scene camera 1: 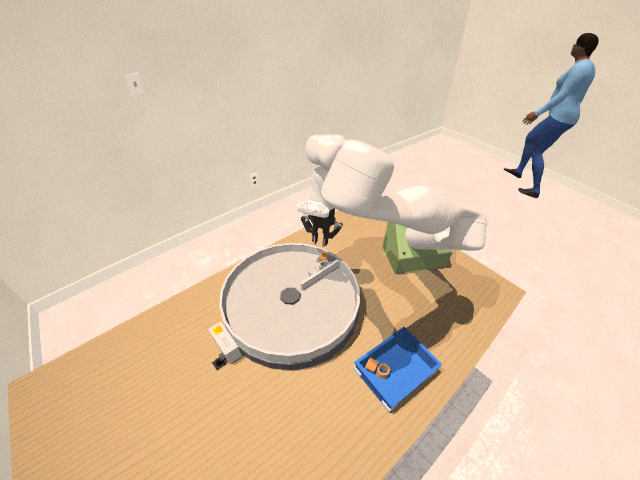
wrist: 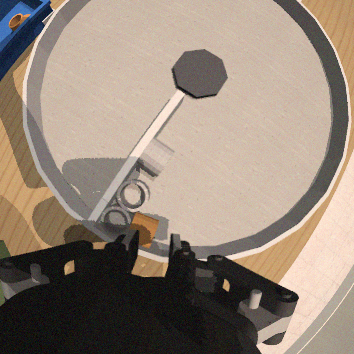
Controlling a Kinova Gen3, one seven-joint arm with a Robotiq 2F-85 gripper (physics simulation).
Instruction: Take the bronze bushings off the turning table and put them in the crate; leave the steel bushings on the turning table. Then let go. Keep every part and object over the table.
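Places are measured from the arm's base along level axes (x ahead, y left, z up), in metres.
Where they show: gripper, fingertip midpoint: [scene camera 1: 319,244] [wrist: 153,243]; arm's base, origin of the base link: [scene camera 1: 417,235].
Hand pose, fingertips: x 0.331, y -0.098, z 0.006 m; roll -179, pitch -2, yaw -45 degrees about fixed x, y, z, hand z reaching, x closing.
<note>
Each offset is from my fingertips to the top centre of the thing. "pt": to the spot under its first point.
My gripper [scene camera 1: 320,243] [wrist: 153,243] is partly open and empty, above the far rim of the turning table @[0.146 m ahead, 0.098 m left, 0.075 m down] [scene camera 1: 289,330] [wrist: 260,125]. A bronze bushing @[0.016 m back, 0.004 m left, 0.051 m down] [scene camera 1: 323,256] [wrist: 145,229] lies on its side near that rim, just beyond the fingertips in the wrist view. Beside it, along the bar, are a steel bushing [wrist: 116,217] and another steel bushing [wrist: 133,195], both upright, and a third steel bushing @[0.044 m ahead, 0.053 m left, 0.051 m down] [wrist: 156,157] on its side. The blue crate @[0.033 m back, 0.424 m left, 0.086 m down] [scene camera 1: 408,361] [wrist: 10,50] holds one bronze bushing @[0.024 m ahead, 0.386 m left, 0.099 m down] [scene camera 1: 371,365] on its side and another bronze bushing @[0.005 m ahead, 0.414 m left, 0.105 m down] [scene camera 1: 383,370] with its hole up.
A fixed-looking bar @[pt 0.030 m ahead, 0.071 m left, 0.062 m down] [scene camera 1: 320,274] [wrist: 160,120] runs from near the dark hub @[0.146 m ahead, 0.098 m left, 0.075 m down] [scene camera 1: 290,296] [wrist: 200,73] toward the rim. A grey box @[pt 0.371 m ahead, 0.177 m left, 0.078 m down] [scene camera 1: 224,342] with a yellow patch sits at the turning table's near left. The green arm base [scene camera 1: 418,258] stands at the right. A person [scene camera 1: 568,98] is beyond the table.
</note>
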